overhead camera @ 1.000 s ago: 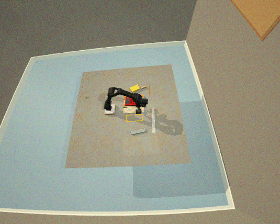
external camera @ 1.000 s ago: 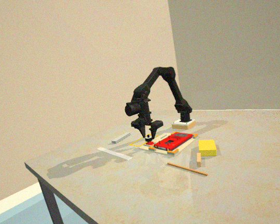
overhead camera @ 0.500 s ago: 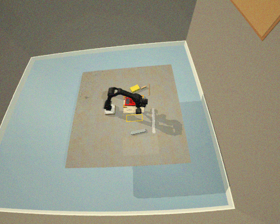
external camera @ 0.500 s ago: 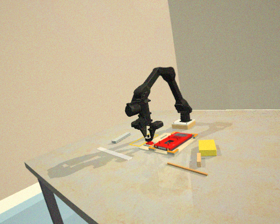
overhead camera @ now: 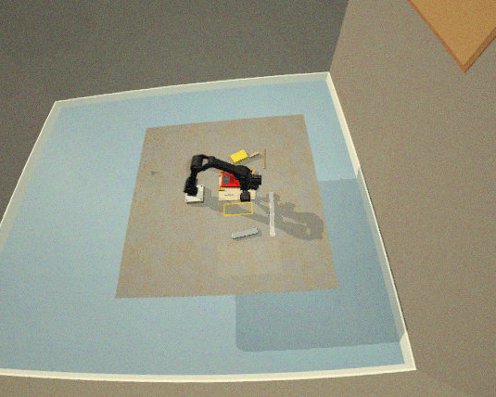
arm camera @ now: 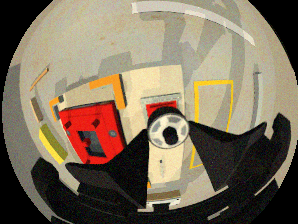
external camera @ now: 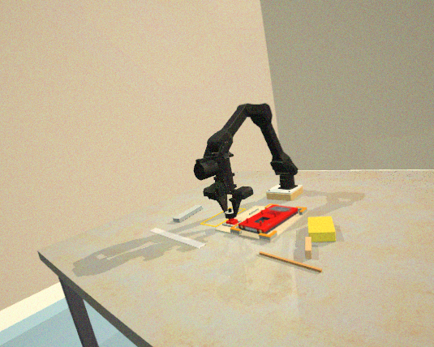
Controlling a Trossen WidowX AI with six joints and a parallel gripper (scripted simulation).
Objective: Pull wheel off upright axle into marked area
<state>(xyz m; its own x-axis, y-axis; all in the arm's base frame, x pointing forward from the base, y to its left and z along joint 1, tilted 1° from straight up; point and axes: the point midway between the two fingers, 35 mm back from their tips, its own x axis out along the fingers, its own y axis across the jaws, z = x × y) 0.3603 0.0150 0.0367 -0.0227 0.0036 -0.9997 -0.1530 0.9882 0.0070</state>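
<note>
My gripper tip is now right at the pale wheel. The rest, counted from my gripper tip: short wooden piece: 20 mm ahead, 320 mm to the left, 30 mm below; then dark axle: 10 mm ahead; then yellow block: 90 mm behind, 300 mm to the left, 20 mm below.
</note>
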